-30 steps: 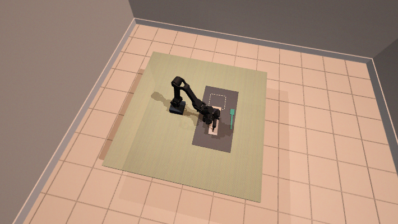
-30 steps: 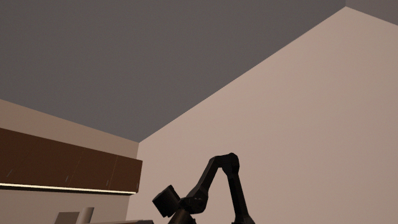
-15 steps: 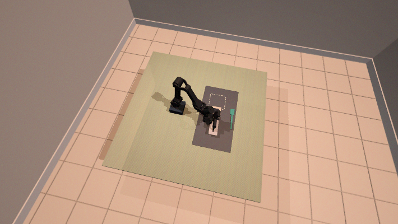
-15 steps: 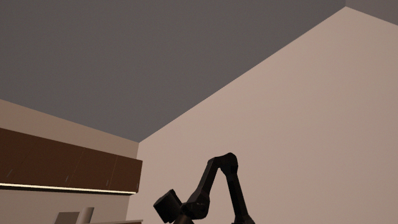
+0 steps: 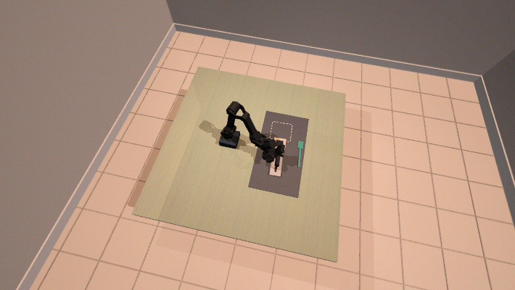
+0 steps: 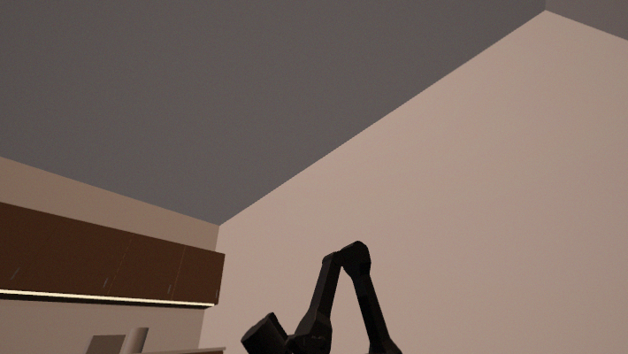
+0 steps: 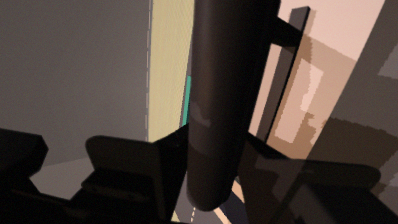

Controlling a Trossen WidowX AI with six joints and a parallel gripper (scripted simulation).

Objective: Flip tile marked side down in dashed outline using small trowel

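Now: the dark mat 20 mm behind my gripper tip, 80 mm to the left of it and 80 mm below it. From my gripper tip the other things lie so: tile: 50 mm behind, 130 mm to the left, 50 mm below; then teal flat tool: 110 mm ahead, 120 mm to the left, 50 mm below.
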